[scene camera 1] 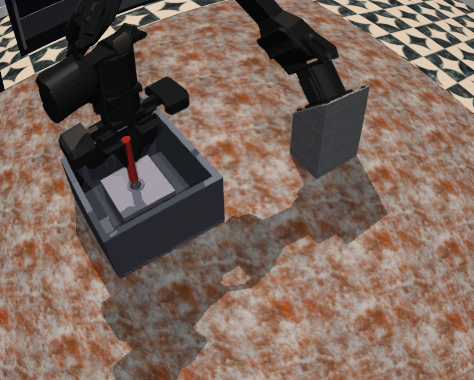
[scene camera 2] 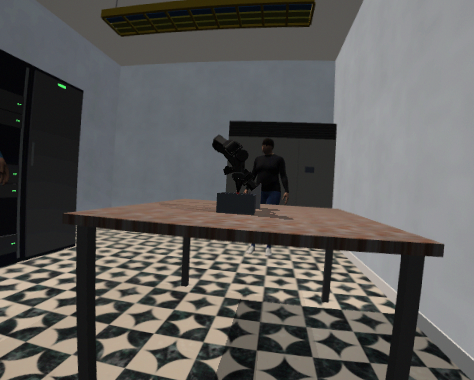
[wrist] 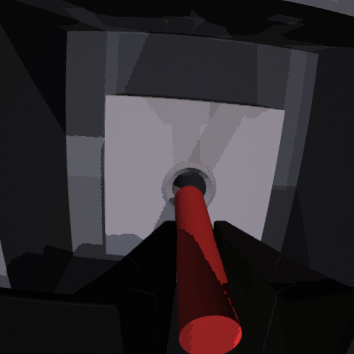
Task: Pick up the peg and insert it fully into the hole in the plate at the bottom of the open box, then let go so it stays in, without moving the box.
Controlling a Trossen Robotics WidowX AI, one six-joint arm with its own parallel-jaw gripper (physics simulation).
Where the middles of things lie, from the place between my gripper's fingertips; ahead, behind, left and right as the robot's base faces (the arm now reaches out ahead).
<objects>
I see the dark grey box (scene camera 1: pixel 198 206) 60 mm below my hand. From my hand the other things lie so: pale square plate (scene camera 1: pixel 128 200): 70 mm below.
</objects>
